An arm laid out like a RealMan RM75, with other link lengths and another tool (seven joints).
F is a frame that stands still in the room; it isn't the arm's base.
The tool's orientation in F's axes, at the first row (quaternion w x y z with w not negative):
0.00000, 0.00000, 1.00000, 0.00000
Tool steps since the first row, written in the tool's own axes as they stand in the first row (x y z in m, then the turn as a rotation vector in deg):
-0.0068, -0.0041, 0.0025, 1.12, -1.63, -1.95
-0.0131, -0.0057, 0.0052, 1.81, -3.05, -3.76
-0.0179, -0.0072, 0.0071, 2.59, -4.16, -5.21
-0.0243, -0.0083, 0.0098, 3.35, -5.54, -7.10
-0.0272, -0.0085, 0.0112, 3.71, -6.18, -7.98
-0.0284, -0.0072, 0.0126, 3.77, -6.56, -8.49
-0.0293, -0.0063, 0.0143, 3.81, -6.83, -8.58
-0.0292, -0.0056, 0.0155, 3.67, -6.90, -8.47
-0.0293, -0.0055, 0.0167, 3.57, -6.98, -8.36
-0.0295, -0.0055, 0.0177, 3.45, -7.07, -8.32
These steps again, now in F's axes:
0.0068, -0.0041, -0.0025, -1.12, -1.63, 1.95
0.0131, -0.0057, -0.0052, -1.81, -3.05, 3.76
0.0179, -0.0072, -0.0071, -2.59, -4.16, 5.21
0.0243, -0.0083, -0.0098, -3.35, -5.54, 7.10
0.0272, -0.0085, -0.0112, -3.71, -6.18, 7.98
0.0284, -0.0072, -0.0126, -3.77, -6.56, 8.49
0.0293, -0.0063, -0.0143, -3.81, -6.83, 8.58
0.0292, -0.0056, -0.0155, -3.67, -6.90, 8.47
0.0293, -0.0055, -0.0167, -3.57, -6.98, 8.36
0.0295, -0.0055, -0.0177, -3.45, -7.07, 8.32

